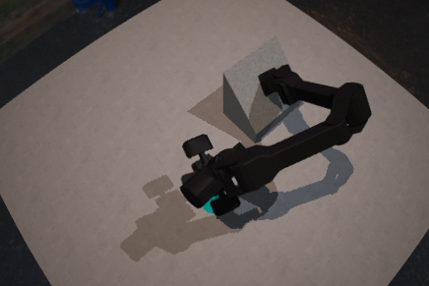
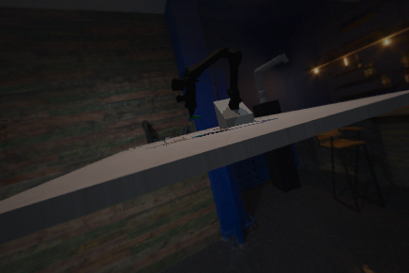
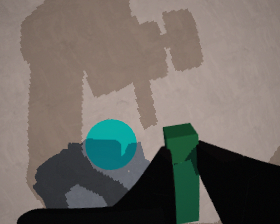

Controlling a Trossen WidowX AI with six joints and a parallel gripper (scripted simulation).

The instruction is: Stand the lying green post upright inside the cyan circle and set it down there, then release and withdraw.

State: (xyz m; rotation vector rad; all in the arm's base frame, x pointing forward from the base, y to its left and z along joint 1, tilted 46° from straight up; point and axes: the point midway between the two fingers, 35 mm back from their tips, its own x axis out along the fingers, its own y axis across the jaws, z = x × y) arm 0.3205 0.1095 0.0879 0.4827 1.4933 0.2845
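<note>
My gripper tip is now 12 cm above the cyan circle, 3 cm to the right of it and 1 cm past it. Round my gripper tip: green post: 2 cm behind.
</note>
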